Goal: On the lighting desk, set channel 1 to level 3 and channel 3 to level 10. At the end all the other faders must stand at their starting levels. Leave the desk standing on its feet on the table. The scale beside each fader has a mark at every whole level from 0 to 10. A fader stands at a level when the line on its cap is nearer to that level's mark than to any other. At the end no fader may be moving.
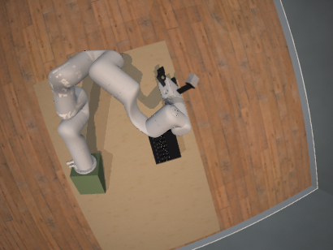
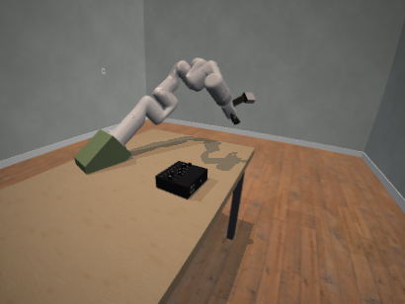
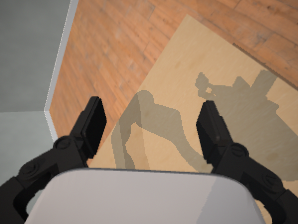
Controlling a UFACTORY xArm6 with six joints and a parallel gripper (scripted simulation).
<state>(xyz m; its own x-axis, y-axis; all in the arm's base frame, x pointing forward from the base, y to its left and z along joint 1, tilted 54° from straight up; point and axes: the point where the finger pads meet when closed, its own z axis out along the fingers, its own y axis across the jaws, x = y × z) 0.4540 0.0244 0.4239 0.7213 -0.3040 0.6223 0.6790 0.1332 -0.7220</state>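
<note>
Now: the channel 1 cap 29 cm to the right of my hand, 17 cm below it and 6 cm behind it. From my hand the other things lie so: channel 2 fader cap: 32 cm to the right, 17 cm below, 7 cm behind; channel 3 cap: 34 cm to the right, 17 cm below, 7 cm behind.
</note>
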